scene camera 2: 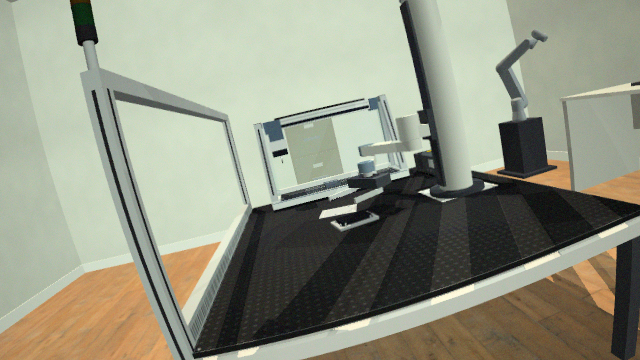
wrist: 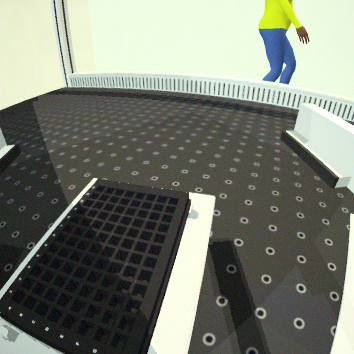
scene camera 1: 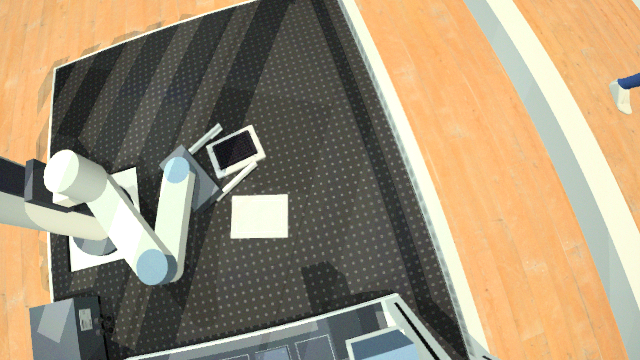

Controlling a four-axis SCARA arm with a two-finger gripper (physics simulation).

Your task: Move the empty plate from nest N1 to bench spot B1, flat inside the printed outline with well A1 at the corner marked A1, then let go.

My gripper carries nothing. Also in view: a plate.
My gripper shows as well in the wrist view.
